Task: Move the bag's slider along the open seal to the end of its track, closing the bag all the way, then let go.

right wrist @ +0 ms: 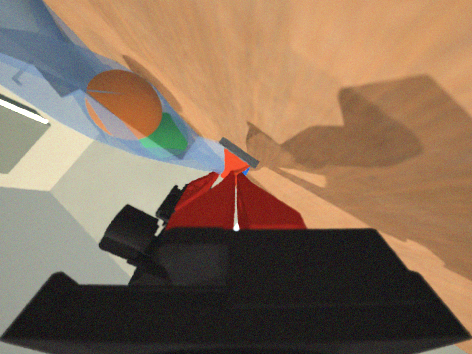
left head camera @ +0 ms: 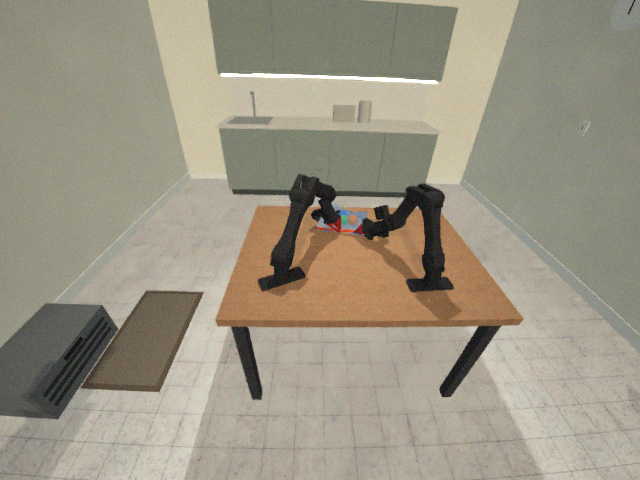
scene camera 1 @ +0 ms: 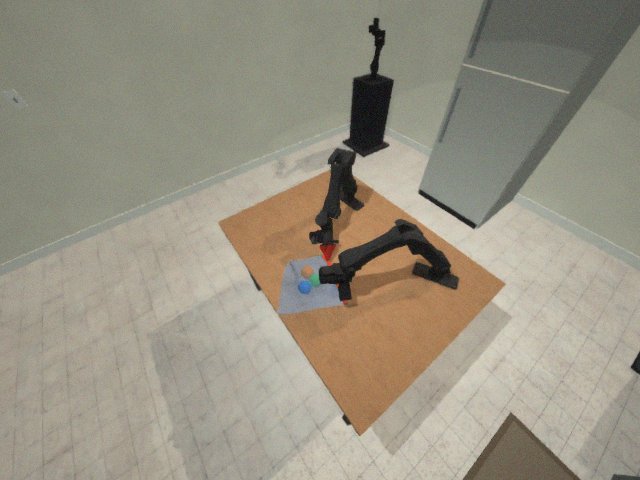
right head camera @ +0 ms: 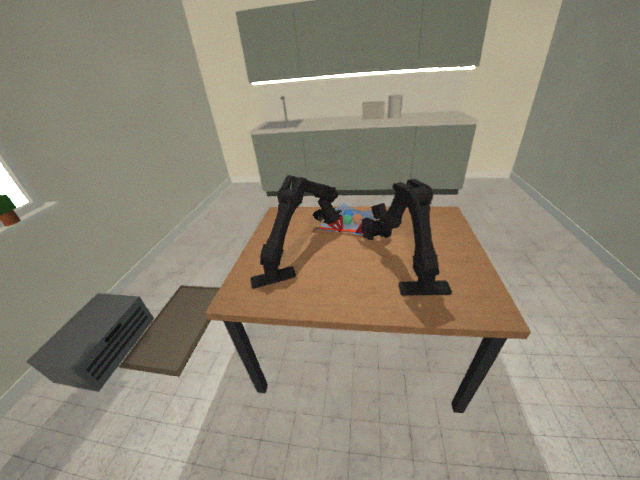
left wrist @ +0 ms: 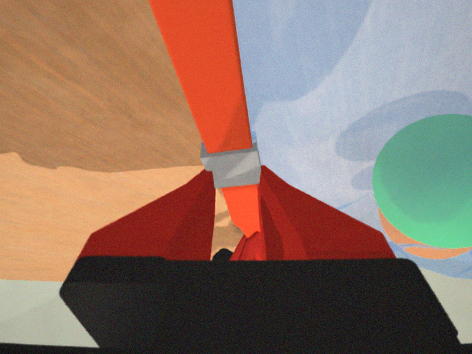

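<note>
The translucent blue bag (scene camera 1: 294,302) (left wrist: 310,60) (right wrist: 200,155) lies at the table's back, holding orange (scene camera 1: 307,271) (right wrist: 125,105), green (scene camera 1: 314,280) (left wrist: 425,170) and blue (scene camera 1: 304,287) balls. My left gripper (left head camera: 339,229) (right head camera: 339,229) (left wrist: 236,176) is shut on the grey slider (left wrist: 231,167). The orange-red seal (left wrist: 205,60) (right wrist: 232,160) runs on both sides of the slider. My right gripper (left head camera: 360,230) (scene camera 1: 327,259) is shut on the seal's end, near a grey end bar (right wrist: 240,152). Its fingertips partly hide that end. The slider is hidden in scene camera 1.
The wooden table (left head camera: 356,279) (scene camera 1: 408,330) carries both arms. My two grippers are close together along the seal. In scene camera 1, a black pedestal (scene camera 1: 369,111) and a tall grey fridge (scene camera 1: 496,139) stand beyond the table.
</note>
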